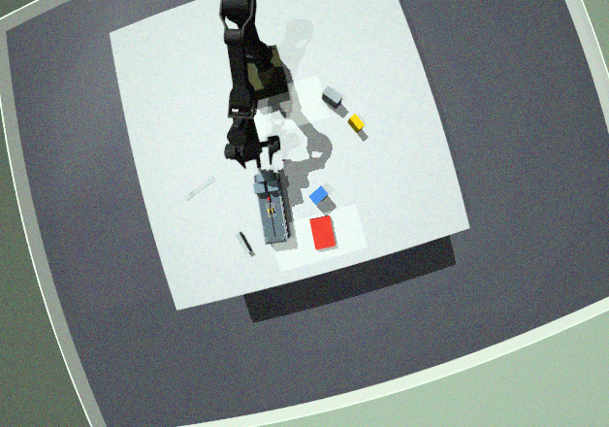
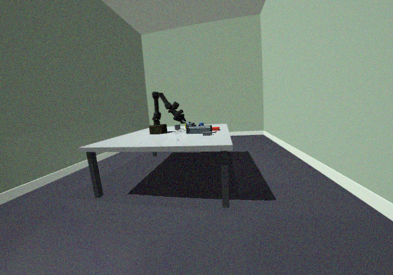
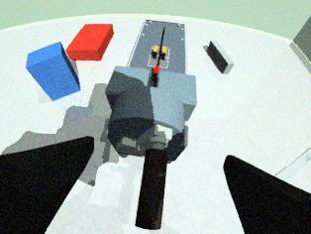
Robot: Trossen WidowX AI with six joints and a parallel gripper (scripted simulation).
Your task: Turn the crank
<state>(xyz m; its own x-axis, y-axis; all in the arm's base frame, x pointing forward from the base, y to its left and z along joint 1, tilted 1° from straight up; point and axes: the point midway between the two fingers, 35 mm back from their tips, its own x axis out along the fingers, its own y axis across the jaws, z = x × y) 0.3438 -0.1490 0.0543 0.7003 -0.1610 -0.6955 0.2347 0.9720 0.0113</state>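
My gripper tip is now 2 cm past the crank handle, 1 cm to the right of it and 1 cm above it. The rest, counted from my gripper tip: red pointer 12 cm ahead, 1 cm to the right, 4 cm below; then blue block 18 cm ahead, 16 cm to the left, 8 cm below; then pale strip 3 cm behind, 28 cm to the right, 13 cm below.
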